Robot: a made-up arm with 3 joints. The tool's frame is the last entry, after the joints. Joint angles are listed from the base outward.
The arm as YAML. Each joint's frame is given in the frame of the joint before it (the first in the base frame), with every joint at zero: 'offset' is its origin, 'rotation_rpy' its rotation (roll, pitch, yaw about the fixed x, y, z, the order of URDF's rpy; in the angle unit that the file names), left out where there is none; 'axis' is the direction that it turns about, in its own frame. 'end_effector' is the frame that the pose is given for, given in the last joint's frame.
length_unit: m
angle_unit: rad
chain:
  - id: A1
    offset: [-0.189, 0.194, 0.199]
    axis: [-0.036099, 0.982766, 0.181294]
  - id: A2
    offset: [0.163, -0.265, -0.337]
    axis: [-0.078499, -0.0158, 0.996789]
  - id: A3
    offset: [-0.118, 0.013, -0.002]
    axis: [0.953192, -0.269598, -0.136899]
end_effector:
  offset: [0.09, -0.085, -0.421]
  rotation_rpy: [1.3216, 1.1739, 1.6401]
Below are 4 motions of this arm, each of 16 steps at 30 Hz.
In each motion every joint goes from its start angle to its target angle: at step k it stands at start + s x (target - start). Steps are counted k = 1, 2, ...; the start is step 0. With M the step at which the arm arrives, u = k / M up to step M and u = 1 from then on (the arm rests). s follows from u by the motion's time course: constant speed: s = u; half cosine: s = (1 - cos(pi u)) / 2; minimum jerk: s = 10 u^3 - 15 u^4 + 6 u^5.
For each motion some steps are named. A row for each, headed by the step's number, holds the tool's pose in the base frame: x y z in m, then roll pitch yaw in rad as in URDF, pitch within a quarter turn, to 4 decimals.
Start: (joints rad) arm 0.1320 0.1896 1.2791
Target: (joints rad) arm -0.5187 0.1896 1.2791
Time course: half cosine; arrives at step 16
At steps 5, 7, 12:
5: 0.0361 0.2714 -0.3336 1.0708 -0.0679 1.4753
7: 0.0975 0.2682 -0.3038 0.9563 -0.0839 1.4627
12: 0.2321 0.2540 -0.2003 0.6695 -0.1291 1.4398

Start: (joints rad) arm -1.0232 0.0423 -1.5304
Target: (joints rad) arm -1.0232 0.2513 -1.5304
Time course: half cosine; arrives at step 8
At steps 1, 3, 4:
1: 0.0477 -0.5225 0.0479 -1.2019 0.5608 -1.4833
3: 0.0584 -0.5282 0.0688 -1.2111 0.5115 -1.4615
4: 0.0661 -0.5314 0.0837 -1.2181 0.4766 -1.4462

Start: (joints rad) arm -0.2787 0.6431 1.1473
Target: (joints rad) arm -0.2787 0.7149 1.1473
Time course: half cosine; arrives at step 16
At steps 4, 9, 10, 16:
4: 0.0378 0.2236 -0.3533 0.8179 0.1839 1.8679
9: 0.0288 0.2202 -0.3567 0.8209 0.1947 1.8989
10: 0.0269 0.2195 -0.3574 0.8216 0.1969 1.9053
16: 0.0209 0.2169 -0.3596 0.8239 0.2042 1.9266

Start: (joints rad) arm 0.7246 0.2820 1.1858
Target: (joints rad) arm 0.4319 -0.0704 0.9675
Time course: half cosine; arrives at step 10
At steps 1, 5, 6, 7, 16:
1: -0.4261 0.2357 -0.3557 1.7862 0.0073 1.7255
5: -0.3230 0.2190 -0.4326 1.6598 0.1796 1.6182
6: -0.2875 0.2110 -0.4525 1.6183 0.2297 1.5739
7: -0.2549 0.2028 -0.4683 1.5805 0.2720 1.5301
16: -0.2065 0.1891 -0.4877 1.5237 0.3290 1.4590

